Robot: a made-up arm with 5 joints.
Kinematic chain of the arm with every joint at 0, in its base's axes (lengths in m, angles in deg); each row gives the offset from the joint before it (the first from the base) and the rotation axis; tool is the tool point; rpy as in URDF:
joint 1: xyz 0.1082 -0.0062 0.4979 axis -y
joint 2: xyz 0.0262 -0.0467 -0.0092 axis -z
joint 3: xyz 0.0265 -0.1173 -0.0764 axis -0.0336 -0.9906 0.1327
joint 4: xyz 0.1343 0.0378 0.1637 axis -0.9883 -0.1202 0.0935
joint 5: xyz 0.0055 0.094 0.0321 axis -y
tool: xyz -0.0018 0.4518 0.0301 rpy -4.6 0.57 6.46
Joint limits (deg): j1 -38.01..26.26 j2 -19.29..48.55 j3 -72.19..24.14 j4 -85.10..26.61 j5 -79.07..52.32
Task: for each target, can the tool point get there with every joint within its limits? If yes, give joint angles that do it. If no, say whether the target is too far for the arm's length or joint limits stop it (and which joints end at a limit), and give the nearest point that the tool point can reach.
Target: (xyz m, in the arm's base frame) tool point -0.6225 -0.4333 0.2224
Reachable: no: joint limits stop it (at a limit: joint 1, joint 2, joint 3, joint 4, joint 5) | nearest point -0.0610 0.3732 0.2830 | short by 0.985 m
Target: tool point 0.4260 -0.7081 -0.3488
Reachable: no: too far | nearest point 0.5151 -0.5753 0.0106 | short by 0.393 m
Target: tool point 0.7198 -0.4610 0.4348
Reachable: yes | joints -24.82 43.28 -45.22 -60.99 -61.02
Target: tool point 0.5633 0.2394 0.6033
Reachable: yes | joints -24.17 36.64 9.84 -13.76 5.55
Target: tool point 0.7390 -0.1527 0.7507
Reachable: yes | joints -28.02 22.84 -14.32 -66.79 4.04
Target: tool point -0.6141 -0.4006 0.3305
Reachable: no: joint limits stop it (at a limit: joint 1, joint 3, joint 4) | nearest point -0.2216 -0.0871 1.0592 | short by 0.885 m
